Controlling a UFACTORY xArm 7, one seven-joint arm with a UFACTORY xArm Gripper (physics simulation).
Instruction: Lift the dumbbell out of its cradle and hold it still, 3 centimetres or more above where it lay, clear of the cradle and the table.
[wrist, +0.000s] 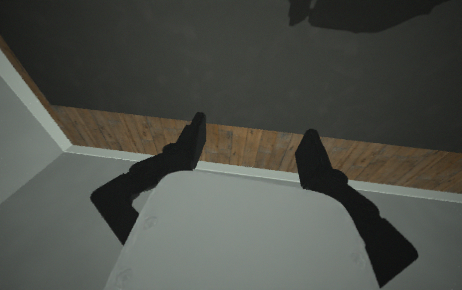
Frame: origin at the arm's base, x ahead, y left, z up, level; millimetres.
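Seen in the pictures: gripper, fingertip midpoint: (252, 133).
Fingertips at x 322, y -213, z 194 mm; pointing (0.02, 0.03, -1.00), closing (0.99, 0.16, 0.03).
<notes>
A point is followed by its place in that frame.
My gripper (252, 133) {x 322, y -213, z 194 mm} is open in the wrist view, its two black fingers wide apart with nothing between them. Its pale grey housing fills the bottom middle of the view. The dumbbell and its cradle do not show in this view, so where the gripper is relative to them cannot be told.
A dark grey surface (165, 65) {x 132, y -292, z -82 mm} spans the upper part, with a darker shadow at the top right. Beyond its edge runs a strip of wooden floor (245, 145), then a white skirting board (107, 154) and grey walls (30, 215) below and at the left.
</notes>
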